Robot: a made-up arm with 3 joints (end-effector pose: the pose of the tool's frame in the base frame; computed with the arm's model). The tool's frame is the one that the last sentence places. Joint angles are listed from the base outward.
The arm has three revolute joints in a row. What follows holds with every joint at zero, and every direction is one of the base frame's. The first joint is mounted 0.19 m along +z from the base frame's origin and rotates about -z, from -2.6 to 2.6 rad. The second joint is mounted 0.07 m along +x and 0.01 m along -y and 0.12 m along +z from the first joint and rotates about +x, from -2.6 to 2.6 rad. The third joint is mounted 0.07 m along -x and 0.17 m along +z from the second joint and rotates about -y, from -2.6 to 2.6 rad. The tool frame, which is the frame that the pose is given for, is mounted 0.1 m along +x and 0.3 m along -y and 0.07 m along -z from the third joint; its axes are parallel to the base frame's.
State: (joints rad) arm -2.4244 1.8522 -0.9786
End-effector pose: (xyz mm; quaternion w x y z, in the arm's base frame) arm -16.2 -22.0 8.5 0.1656 0.0169 -0.7597 -0.6285
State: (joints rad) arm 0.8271 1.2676 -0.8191
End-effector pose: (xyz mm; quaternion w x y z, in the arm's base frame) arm -96.2 -111.8 38.4 0.7716 0.6264 0.0755 -0.0811
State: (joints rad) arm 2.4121 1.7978 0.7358
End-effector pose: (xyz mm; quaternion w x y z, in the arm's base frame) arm -172.2 10.9 -24.0 0.0558 -0.0513 0.7621 0.6430
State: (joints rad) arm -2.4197 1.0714 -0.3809
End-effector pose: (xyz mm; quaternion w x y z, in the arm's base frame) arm 90.8 204.2 79.1 0.2078 0.0247 0.5264 0.8241
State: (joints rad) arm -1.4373 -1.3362 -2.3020
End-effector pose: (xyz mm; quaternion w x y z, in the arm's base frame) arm -74.0 -110.0 634.9 0.6133 -0.6620 0.3733 -0.2152
